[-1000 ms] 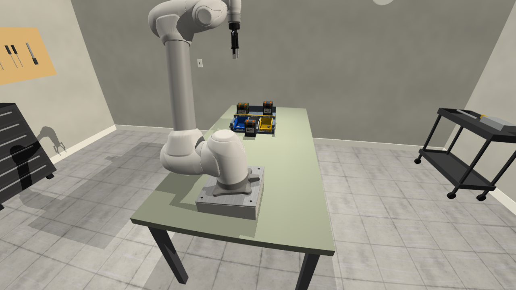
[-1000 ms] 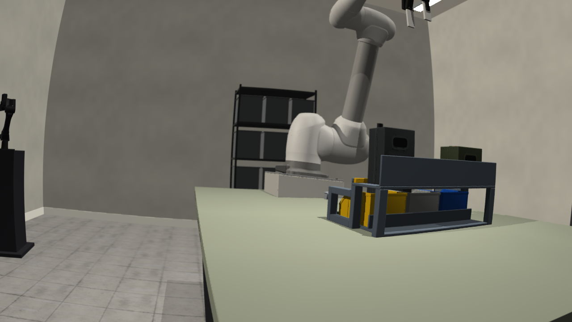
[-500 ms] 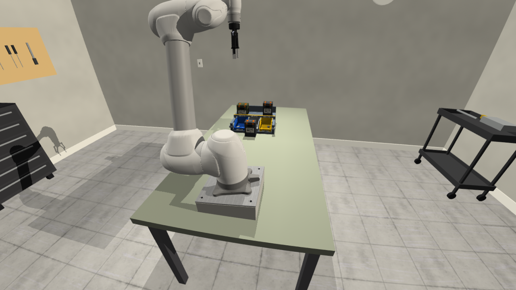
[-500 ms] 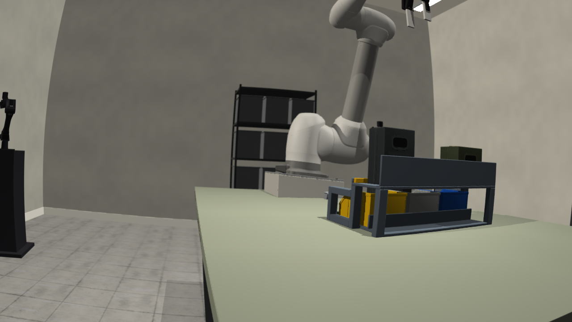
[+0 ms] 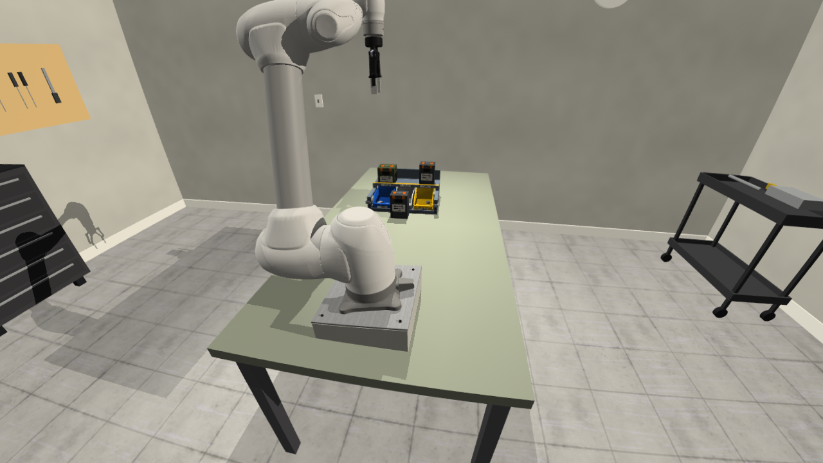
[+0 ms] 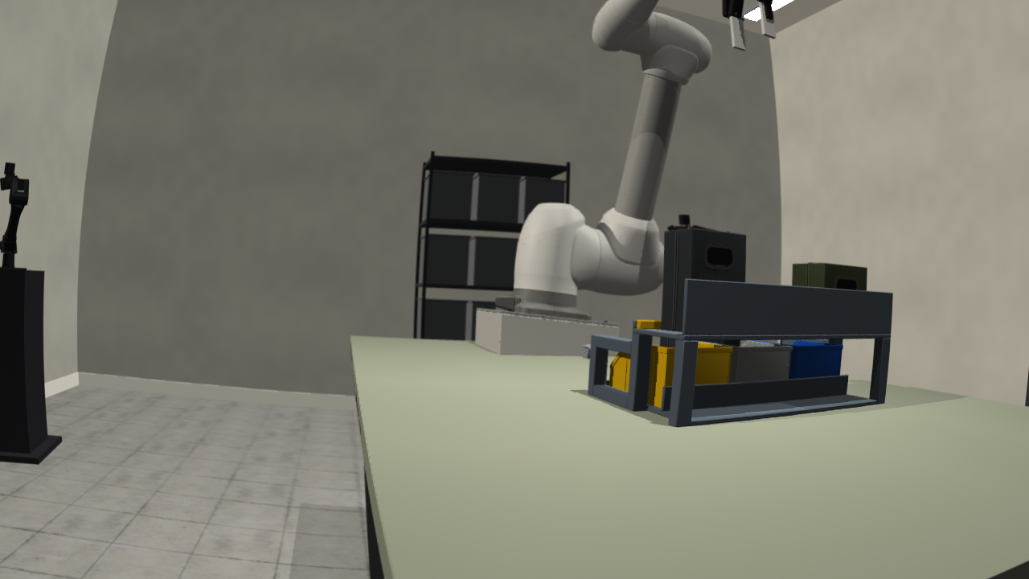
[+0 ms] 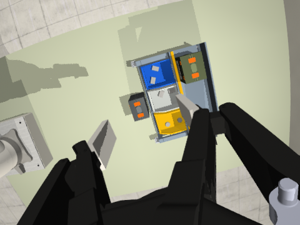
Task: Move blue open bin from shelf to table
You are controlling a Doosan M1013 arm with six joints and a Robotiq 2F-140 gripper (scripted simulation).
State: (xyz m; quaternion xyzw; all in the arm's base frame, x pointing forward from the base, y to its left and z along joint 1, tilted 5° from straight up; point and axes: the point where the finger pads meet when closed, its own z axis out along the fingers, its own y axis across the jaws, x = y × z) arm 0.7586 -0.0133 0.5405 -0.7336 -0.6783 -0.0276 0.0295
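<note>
My hand is 80 mm short of the blue open bin, 10 mm to the left of it and 580 mm above it. From my hand the other things lie so: yellow bin: 50 mm ahead, 230 mm to the right, 580 mm below; grey bin: 60 mm ahead, 120 mm to the right, 580 mm below.
</note>
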